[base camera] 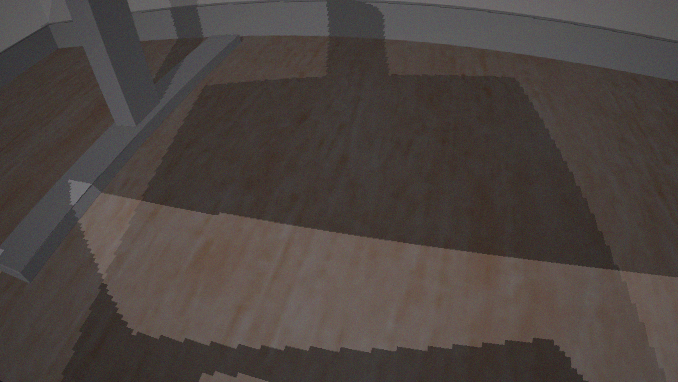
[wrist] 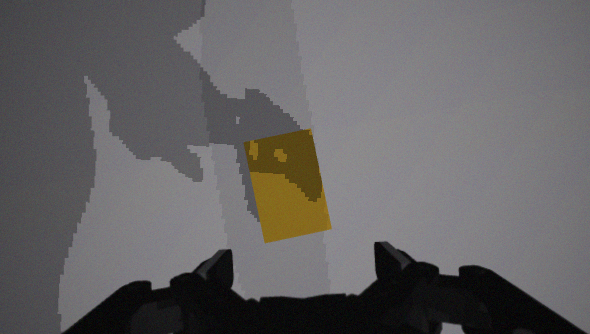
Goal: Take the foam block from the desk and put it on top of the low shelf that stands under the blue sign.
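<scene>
The foam block (wrist: 290, 200) is a yellow box lying on the grey desk top (wrist: 425, 125) in the wrist view, a little above the image centre line of the fingers and slightly turned. My gripper (wrist: 303, 261) is open and empty, seen at the bottom of the wrist view. The block shows beyond the fingertips, between their two lines, and a bit nearer the left one. The gripper's shadow falls over the block's far part. The low shelf and the blue sign do not show in either view.
In the base camera view, a grey desk leg (base camera: 107, 65) stands at the left on a long foot bar (base camera: 95, 155). The wooden floor (base camera: 320, 290) carries large shadows. A pale wall with a grey baseboard (base camera: 450, 30) runs across the back.
</scene>
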